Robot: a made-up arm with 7 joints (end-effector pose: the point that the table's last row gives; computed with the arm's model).
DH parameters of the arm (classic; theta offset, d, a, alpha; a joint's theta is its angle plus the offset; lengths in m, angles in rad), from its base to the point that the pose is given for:
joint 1: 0 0.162 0 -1.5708
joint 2: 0 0 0 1.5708
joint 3: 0 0.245 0.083 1.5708
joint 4: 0 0 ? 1.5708
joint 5: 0 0.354 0 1.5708
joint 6: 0 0 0.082 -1.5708
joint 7: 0 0.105 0 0
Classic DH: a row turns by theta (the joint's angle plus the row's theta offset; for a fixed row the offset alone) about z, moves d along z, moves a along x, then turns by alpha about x.
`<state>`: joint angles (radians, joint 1 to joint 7).
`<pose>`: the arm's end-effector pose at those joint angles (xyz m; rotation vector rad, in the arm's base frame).
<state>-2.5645 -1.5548 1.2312 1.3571 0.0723 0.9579 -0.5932</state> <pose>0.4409 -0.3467 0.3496 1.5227 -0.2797 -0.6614</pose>
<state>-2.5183 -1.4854 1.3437 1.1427 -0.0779 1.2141 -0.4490</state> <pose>0.3314 -0.3754 0.2874 1.5678 -0.6406 -0.9877</pose>
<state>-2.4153 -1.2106 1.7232 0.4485 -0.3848 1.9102 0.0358</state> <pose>0.0569 -0.2518 0.1292 0.8213 -1.1402 -2.0723</pose>
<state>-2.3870 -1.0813 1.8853 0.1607 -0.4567 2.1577 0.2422</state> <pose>-0.0066 -0.1649 0.1264 0.2637 -0.9251 -2.3182</pose>
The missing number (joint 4, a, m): 0.08
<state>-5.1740 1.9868 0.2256 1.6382 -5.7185 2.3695 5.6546</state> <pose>-0.1205 0.1235 -0.2937 -0.4674 -0.2743 2.9597</pose>
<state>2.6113 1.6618 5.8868 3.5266 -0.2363 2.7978 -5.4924</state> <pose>-0.4325 0.2836 0.1213 1.6418 1.4838 0.8111</pose>
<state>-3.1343 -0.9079 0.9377 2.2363 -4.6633 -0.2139 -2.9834</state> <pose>0.2652 -0.2457 0.7592 0.4614 0.2882 -0.7591</pose>
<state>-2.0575 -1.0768 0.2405 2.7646 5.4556 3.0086 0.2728</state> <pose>0.1384 0.3234 0.5512 0.1844 -2.4387 0.7668</pose>
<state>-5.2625 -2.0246 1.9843 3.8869 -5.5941 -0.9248 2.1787</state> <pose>-0.0255 -0.4843 0.1700 -0.1244 0.9917 -2.3407</pose>
